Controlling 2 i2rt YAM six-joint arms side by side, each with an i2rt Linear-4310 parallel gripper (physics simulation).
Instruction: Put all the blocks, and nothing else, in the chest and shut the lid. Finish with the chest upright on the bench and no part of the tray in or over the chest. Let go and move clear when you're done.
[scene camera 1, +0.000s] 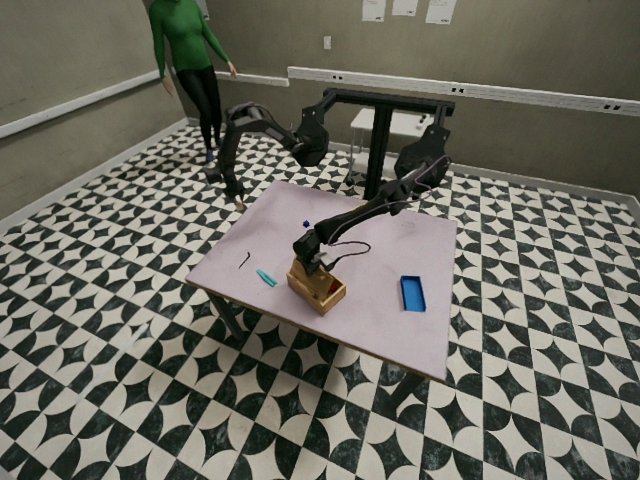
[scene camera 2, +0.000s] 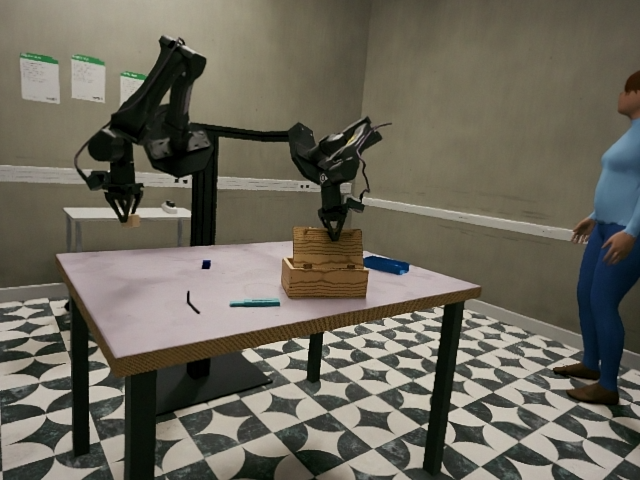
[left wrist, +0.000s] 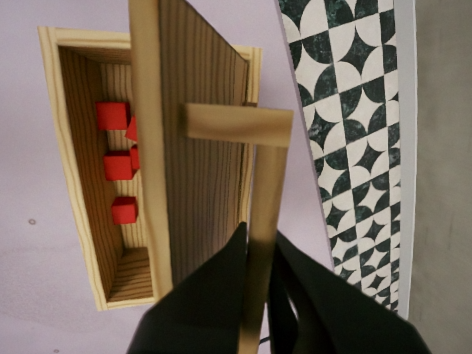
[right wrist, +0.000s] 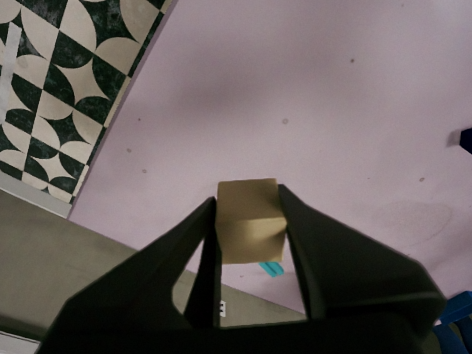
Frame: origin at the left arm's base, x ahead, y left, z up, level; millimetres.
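Where they show: left gripper, fingertip midpoint: (scene camera 1: 308, 276) (scene camera 2: 335, 240) (left wrist: 255, 231); right gripper, fingertip midpoint: (scene camera 1: 239, 204) (scene camera 2: 126, 221) (right wrist: 247, 200); left arm's base, origin of the base link: (scene camera 1: 421, 167) (scene camera 2: 311, 158); right arm's base, origin of the base link: (scene camera 1: 308, 144) (scene camera 2: 179, 146).
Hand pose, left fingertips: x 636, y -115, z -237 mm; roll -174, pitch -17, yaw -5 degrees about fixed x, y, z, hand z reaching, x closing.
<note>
Each offset is from my left fingertips to the top centre of the thing. "*": to the spot under its first point. Level surfaces: height alone.
The wooden chest @[dx -49, dy -9, dz +37 mm] (scene camera 1: 302, 295) (scene camera 2: 325, 285) (left wrist: 73, 165) stands upright with its lid (scene camera 1: 310, 281) (scene camera 2: 310, 250) (left wrist: 205, 200) raised. Several red blocks @[dx -93, dy +54, dz -135 mm] (left wrist: 113, 116) (scene camera 1: 333, 286) lie inside; the lid hides part of the interior in the left wrist view. My left gripper (scene camera 1: 311, 269) (scene camera 2: 334, 237) (left wrist: 255, 232) is shut on the lid's handle bar @[* dx -8, dy +40, dz +34 mm] (left wrist: 267, 190). My right gripper (scene camera 1: 239, 200) (scene camera 2: 127, 220) (right wrist: 247, 200) is shut on a tan block @[dx -83, dy -548, dz +46 mm] (right wrist: 251, 220) (scene camera 2: 134, 221), above and near the table's edge, away from the chest. The blue tray @[dx -302, dy +342, dz -132 mm] (scene camera 1: 413, 293) (scene camera 2: 386, 265) lies apart from the chest.
A small dark blue piece @[dx -333, dy -331, dz -140 mm] (scene camera 1: 306, 223) (scene camera 2: 206, 264) (right wrist: 466, 140), a teal item @[dx +57, dy -236, dz -154 mm] (scene camera 1: 266, 277) (scene camera 2: 254, 302) (right wrist: 271, 268) and a thin black bent rod @[dx +63, dy -393, dz -134 mm] (scene camera 1: 244, 259) (scene camera 2: 191, 303) lie on the table @[dz -166 mm] (scene camera 1: 361, 320). People (scene camera 1: 187, 46) (scene camera 2: 610, 206) stand away from it.
</note>
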